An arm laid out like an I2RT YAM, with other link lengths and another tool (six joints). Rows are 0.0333 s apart.
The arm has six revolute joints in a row. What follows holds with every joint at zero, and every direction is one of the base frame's. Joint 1 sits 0.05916 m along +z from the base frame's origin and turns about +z. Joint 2 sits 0.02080 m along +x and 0.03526 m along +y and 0.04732 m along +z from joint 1 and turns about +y. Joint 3 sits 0.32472 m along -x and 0.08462 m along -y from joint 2 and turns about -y. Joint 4 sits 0.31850 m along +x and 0.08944 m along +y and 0.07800 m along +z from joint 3 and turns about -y. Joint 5 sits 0.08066 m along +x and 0.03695 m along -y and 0.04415 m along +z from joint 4 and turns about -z. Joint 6 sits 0.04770 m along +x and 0.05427 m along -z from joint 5 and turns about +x. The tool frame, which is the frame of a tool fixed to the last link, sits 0.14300 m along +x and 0.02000 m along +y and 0.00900 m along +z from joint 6; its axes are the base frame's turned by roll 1.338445, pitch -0.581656 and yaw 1.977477 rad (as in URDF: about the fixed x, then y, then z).
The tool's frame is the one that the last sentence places.
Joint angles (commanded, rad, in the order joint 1, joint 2, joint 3, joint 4, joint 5, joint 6), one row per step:
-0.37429, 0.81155, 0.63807, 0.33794, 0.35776, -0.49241
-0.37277, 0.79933, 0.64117, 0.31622, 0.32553, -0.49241
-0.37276, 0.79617, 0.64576, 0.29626, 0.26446, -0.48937
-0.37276, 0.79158, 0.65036, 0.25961, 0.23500, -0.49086
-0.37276, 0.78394, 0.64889, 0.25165, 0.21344, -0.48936
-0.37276, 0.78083, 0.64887, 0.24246, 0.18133, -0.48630
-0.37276, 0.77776, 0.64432, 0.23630, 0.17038, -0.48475
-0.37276, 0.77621, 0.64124, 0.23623, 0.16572, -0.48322
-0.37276, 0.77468, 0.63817, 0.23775, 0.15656, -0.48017
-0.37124, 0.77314, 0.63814, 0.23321, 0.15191, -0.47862
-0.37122, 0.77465, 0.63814, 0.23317, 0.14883, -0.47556
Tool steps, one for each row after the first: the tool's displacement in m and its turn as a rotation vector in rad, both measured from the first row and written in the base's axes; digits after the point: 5 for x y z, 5 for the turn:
0.00093, 0.00674, 0.00078, -0.00248, 0.00785, 0.03333
0.00651, 0.01695, -0.00029, -0.00431, 0.02067, 0.09416
0.00862, 0.02214, -0.00568, 0.00188, 0.04820, 0.12328
0.00874, 0.02651, -0.00582, 0.00100, 0.05000, 0.14485
0.01079, 0.03231, -0.00706, 0.00197, 0.05529, 0.17712
0.01120, 0.03440, -0.01028, 0.00526, 0.06176, 0.18825
0.01131, 0.03532, -0.01153, 0.00664, 0.06251, 0.19308
0.01175, 0.03704, -0.01232, 0.00798, 0.06120, 0.20255
0.01199, 0.03854, -0.01297, 0.01001, 0.06323, 0.20891
0.01261, 0.03894, -0.01347, 0.01282, 0.06298, 0.21238

